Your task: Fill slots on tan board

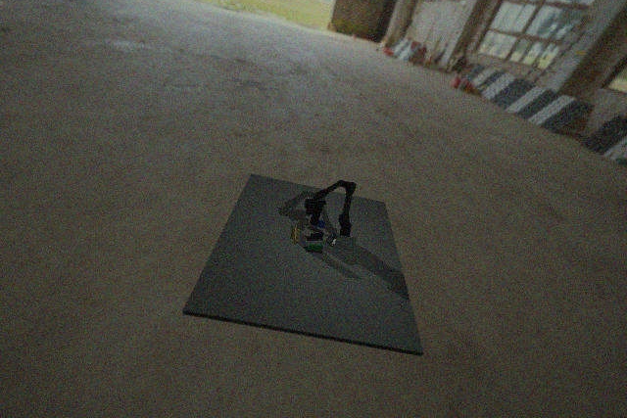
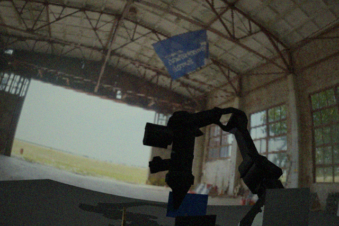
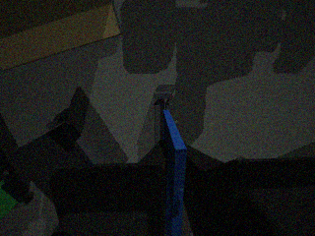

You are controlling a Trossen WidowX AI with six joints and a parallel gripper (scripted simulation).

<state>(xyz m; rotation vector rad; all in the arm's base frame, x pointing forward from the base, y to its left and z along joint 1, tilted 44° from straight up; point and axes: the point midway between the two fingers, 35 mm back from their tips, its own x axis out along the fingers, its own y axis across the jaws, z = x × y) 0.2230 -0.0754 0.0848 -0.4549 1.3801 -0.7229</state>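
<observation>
My gripper tip is 12 cm short of the tan board, 9 cm to the right of it and 4 cm above it. Also, from my gripper tip: green board 21 cm to the left, 4 cm below, 2 cm behind; dark flat piece 10 cm to the left, 4 cm below, 3 cm behind; blue board 3 cm behind, 1 cm to the left.
</observation>
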